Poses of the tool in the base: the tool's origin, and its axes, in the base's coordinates. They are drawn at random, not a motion.
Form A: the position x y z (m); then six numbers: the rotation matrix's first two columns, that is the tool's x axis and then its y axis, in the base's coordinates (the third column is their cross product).
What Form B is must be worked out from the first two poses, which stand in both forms.
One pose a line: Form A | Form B
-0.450 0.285 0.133 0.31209 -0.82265 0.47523 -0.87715 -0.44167 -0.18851 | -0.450 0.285 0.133 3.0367 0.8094 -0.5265 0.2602
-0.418 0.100 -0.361 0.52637 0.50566 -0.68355 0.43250 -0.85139 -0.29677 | -0.418 0.100 -0.361 3.0514 -0.8733 -0.2691 0.4061
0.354 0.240 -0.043 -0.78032 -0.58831 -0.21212 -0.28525 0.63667 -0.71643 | 0.354 0.240 -0.043 2.7001 -0.2550 0.8995 -0.3547
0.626 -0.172 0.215 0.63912 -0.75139 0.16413 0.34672 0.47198 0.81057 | 0.626 -0.172 0.215 1.2275 0.6753 -0.4517 -0.5831
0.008 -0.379 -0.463 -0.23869 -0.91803 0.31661 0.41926 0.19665 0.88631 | 0.008 -0.379 -0.463 1.9305 0.2895 -0.6370 -0.7144
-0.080 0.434 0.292 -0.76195 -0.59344 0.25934 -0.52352 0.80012 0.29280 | -0.080 0.434 0.292 2.7966 0.3038 -0.9471 -0.1034
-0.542 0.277 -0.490 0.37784 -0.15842 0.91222 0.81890 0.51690 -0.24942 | -0.542 0.277 -0.490 1.4607 -0.5487 -0.6762 -0.4916
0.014 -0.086 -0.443 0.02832 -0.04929 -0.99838 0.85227 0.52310 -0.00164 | 0.014 -0.086 -0.443 1.7679 0.4330 0.7754 -0.4597
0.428 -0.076 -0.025 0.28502 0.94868 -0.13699 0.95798 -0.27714 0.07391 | 0.428 -0.076 -0.025 2.9998 0.8004 0.5985 -0.0329
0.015 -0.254 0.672 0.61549 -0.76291 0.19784 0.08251 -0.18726 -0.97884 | 0.015 -0.254 0.672 1.8881 -0.8408 0.3084 -0.4449
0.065 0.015 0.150 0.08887 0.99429 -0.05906 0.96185 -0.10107 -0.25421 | 0.065 0.015 0.150 2.9916 -0.7361 -0.6681 0.1085
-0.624 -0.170 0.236 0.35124 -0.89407 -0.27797 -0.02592 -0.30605 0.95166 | -0.624 -0.170 0.236 2.1445 0.7612 -0.3917 -0.5168
